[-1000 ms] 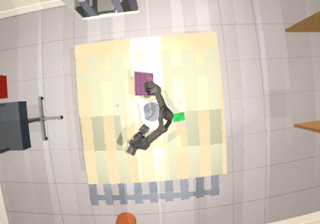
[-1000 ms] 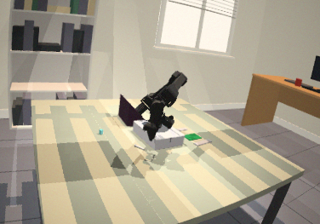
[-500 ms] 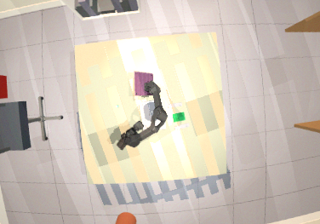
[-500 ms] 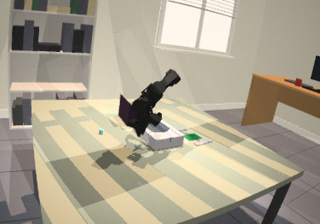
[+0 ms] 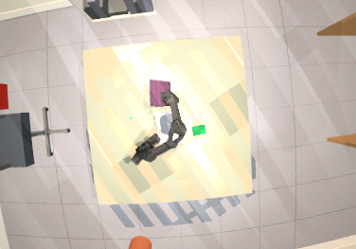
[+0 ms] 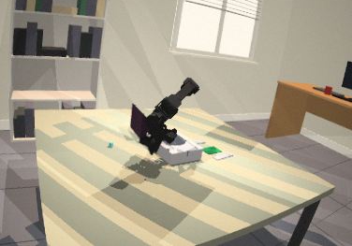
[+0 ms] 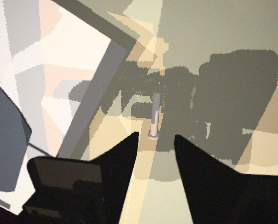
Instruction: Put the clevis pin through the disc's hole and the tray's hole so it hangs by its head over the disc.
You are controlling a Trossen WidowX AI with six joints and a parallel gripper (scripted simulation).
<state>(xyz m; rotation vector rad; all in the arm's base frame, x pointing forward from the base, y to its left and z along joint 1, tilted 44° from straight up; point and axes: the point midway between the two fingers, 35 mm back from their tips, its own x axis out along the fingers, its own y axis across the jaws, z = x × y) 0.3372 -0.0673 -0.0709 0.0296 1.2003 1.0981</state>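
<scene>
The steel clevis pin lies 4 cm below my gripper tip. From my gripper tip the other things lie so: small cyan cube 17 cm behind, 16 cm to the right, 3 cm below; then rimmed tray 10 cm behind, 15 cm to the left; then grey aluminium disc 14 cm behind, 14 cm to the left, 1 cm above.
</scene>
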